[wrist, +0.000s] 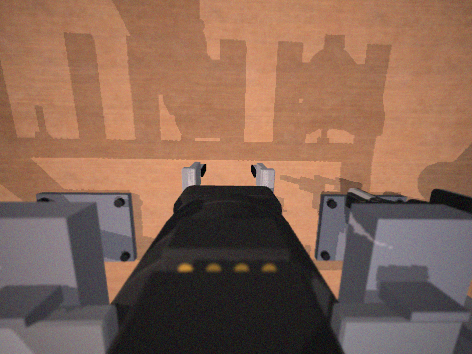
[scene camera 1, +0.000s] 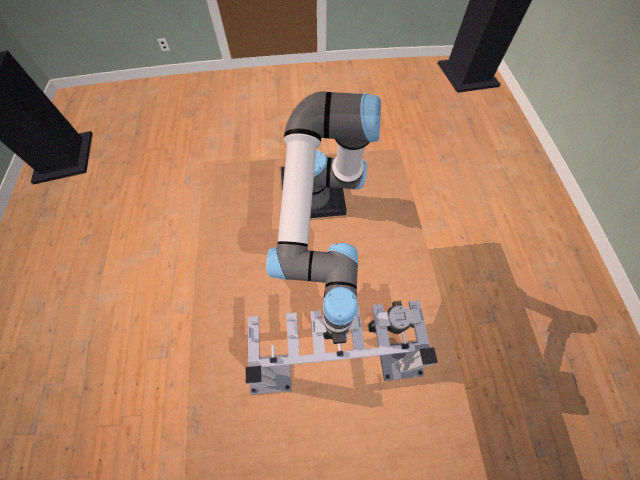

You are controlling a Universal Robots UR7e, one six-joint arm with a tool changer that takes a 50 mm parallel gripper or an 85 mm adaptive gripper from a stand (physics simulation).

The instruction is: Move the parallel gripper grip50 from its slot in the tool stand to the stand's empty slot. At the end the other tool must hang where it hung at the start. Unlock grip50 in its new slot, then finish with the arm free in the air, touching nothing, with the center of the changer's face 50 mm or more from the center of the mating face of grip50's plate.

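Places are measured from the arm's base along level axes (x ahead, y left, z up), in millimetres.
Pixels of known places: arm's base, origin of the base link: [scene camera 1: 312, 195].
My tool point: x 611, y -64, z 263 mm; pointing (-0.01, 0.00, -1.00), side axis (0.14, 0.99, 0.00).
Note:
Ahead of a thing's pixels: the offset from my tool point to its top centre. "spot": to the spot under its first point.
The parallel gripper grip50 [wrist: 228, 170] is on the arm's changer, pointing down, its two fingers open with nothing between them. In the scene view its dark body [scene camera 1: 336, 337] shows at the stand's middle slot, below the blue wrist joint [scene camera 1: 340, 305]. Its grey plate wings [wrist: 62, 327] [wrist: 395, 332] lie near the two stand prongs [wrist: 35, 225] [wrist: 420, 240]; whether they touch, and whether the changer is locked, I cannot tell. The other tool @(21 mm ahead, 179 mm left, 0 mm up) [scene camera 1: 400, 316] hangs in the right slot of the tool stand [scene camera 1: 310, 357]. The left slot, beside its inner prong @(spot: 10 mm ahead, 129 mm right, 18 mm down) [scene camera 1: 292, 338], is empty.
The stand's feet [scene camera 1: 271, 382] [scene camera 1: 403, 367] [wrist: 117, 225] are bolted to the floor. Black end caps [scene camera 1: 253, 374] [scene camera 1: 428, 355] and upright pins @(spot: 36 mm ahead, 188 mm right, 5 mm down) [scene camera 1: 272, 352] stand along the beam. The robot's base [scene camera 1: 329, 204] is behind the stand. Dark columns [scene camera 1: 41, 124] [scene camera 1: 478, 46] stand farther back.

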